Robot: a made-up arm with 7 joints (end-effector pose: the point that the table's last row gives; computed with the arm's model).
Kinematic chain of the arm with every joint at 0, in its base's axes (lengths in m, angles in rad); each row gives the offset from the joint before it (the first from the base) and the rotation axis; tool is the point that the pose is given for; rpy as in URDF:
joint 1: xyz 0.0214 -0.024 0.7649 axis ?
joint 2: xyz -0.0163 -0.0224 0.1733 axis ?
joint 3: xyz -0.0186 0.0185 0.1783 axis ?
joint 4: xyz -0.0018 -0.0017 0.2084 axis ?
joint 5: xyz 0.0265 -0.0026 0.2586 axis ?
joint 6: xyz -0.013 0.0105 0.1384 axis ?
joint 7: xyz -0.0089 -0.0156 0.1 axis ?
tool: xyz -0.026 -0.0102 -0.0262 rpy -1.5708 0 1.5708
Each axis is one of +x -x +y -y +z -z.
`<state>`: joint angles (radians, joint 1 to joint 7).
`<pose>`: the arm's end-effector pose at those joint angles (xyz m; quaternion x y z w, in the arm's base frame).
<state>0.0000 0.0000 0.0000 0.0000 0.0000 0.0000 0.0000</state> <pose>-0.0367 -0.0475 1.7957 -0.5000 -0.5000 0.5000 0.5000</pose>
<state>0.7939 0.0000 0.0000 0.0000 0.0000 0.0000 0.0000</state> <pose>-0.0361 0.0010 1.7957 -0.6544 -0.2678 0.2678 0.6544</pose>
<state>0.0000 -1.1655 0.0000 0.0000 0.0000 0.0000 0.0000</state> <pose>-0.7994 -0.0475 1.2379 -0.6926 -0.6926 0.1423 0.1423</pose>
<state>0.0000 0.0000 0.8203 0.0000 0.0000 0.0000 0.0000</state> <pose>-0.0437 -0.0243 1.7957 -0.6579 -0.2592 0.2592 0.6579</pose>
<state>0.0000 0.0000 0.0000 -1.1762 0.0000 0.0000 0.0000</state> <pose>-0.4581 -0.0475 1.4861 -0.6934 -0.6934 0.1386 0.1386</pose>
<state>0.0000 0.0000 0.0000 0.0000 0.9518 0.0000 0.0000</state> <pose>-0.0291 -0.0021 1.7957 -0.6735 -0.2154 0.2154 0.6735</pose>
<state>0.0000 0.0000 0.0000 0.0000 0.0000 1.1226 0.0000</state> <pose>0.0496 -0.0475 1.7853 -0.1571 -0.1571 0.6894 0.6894</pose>
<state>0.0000 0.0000 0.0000 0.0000 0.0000 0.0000 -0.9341</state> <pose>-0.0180 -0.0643 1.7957 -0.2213 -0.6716 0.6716 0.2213</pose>
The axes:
joint 1: -z
joint 2: +y
joint 3: -z
joint 4: +y
joint 5: -z
joint 6: +y
joint 7: -z

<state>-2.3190 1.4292 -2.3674 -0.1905 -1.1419 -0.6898 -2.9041</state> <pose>-0.5237 0.6041 0.9864 0.0345 -0.3249 -0.8644 0.3822</pose>
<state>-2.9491 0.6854 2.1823 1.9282 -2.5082 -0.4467 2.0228</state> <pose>0.2142 0.2542 1.2620 0.0038 0.0609 0.7959 0.6024</pose>
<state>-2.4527 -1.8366 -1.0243 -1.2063 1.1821 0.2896 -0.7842</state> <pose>0.6403 -0.0309 0.5566 -0.6494 0.5032 0.5444 0.1693</pose>
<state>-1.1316 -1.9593 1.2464 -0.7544 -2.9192 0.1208 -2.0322</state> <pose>-0.5274 -0.5056 0.5669 0.1346 -0.1950 -0.6373 0.7332</pose>
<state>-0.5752 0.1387 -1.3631 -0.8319 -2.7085 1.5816 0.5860</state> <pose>0.1745 -0.3222 1.6032 0.3424 0.4642 0.0421 0.8158</pose>
